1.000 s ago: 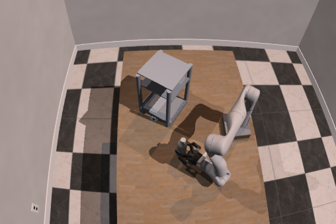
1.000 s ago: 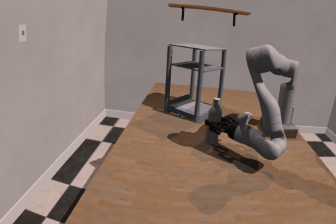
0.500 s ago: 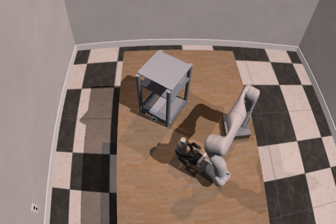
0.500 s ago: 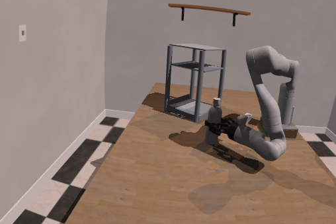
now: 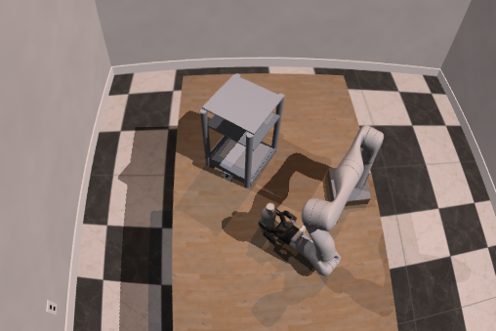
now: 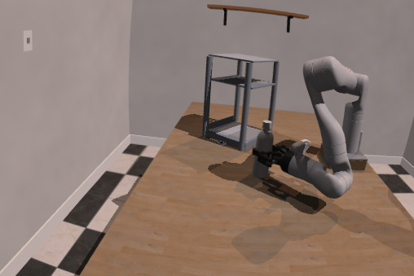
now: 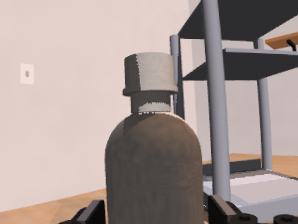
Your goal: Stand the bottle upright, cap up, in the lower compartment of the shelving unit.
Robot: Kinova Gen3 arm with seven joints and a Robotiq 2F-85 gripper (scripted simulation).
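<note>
Right now the white bottle is 30 mm above my hand. Also, from my hand: shelving unit 340 mm to the right, 100 mm ahead, 90 mm above.
</note>
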